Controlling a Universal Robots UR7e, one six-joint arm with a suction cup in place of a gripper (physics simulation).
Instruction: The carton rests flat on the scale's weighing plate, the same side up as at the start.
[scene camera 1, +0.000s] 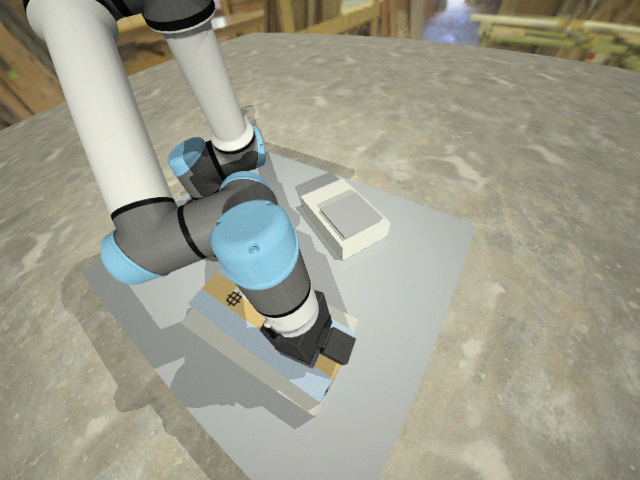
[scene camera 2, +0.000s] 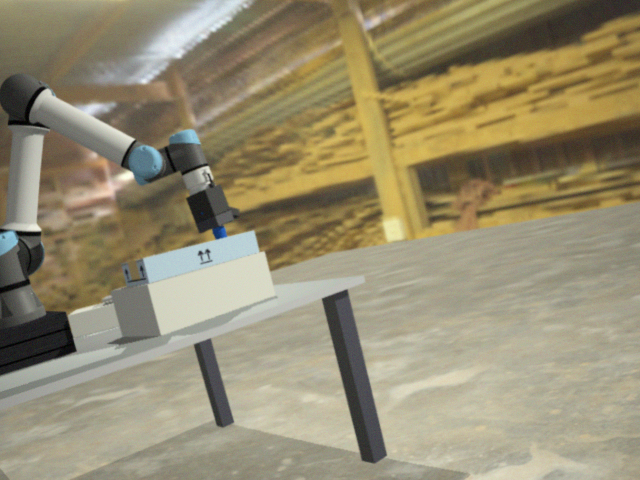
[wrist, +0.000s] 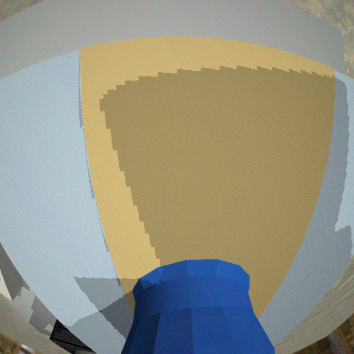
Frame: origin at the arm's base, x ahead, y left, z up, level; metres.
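Seen in the pictures: hand at its tool point: (wrist: 193, 261); arm's base at its link origin: (scene camera 2: 18, 322).
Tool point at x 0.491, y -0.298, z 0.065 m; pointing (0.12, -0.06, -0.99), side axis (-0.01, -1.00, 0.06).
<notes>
Pixels of each thing's top centre, then the offset from my tool point to it. Level surfaces: height alone.
- carton at its top centre: (scene camera 1: 264, 317) (scene camera 2: 188, 246) dx -0.108, dy +0.013, dz +0.015 m
- cream block at its top centre: (scene camera 1: 265, 322) (scene camera 2: 188, 270) dx -0.127, dy +0.017, dz -0.046 m
- cream body at its top centre: (scene camera 2: 112, 296) (scene camera 1: 342, 204) dx -0.100, dy +0.457, dz -0.077 m
- grey weighing plate at its top centre: (scene camera 1: 350, 212) dx -0.064, dy +0.429, dz -0.077 m
- grey table top at its surface level: dz -0.166 m
The carton (scene camera 1: 232, 322) (scene camera 2: 180, 263) (wrist: 215, 150), pale blue with a tan band on top, sits upright on a cream block (scene camera 1: 232, 346) (scene camera 2: 211, 294); black double arrows on its side point up in scene camera 2. My suction gripper (scene camera 2: 220, 234) (wrist: 192, 285) has its blue cup on the tan band, seemingly sealed to the carton. The cup is hidden under the black gripper body in scene camera 1. The scale has a cream body (scene camera 1: 364, 241) (scene camera 2: 95, 320) and a grey weighing plate (scene camera 1: 352, 214), with nothing on the plate.
The grey table top (scene camera 1: 413, 289) (scene camera 2: 310, 290) carries the block and the scale, which stand apart. The arm's black base (scene camera 2: 36, 343) stands near the scale. The arm's forearm and wrist reach over the table beside the scale in scene camera 1.
</notes>
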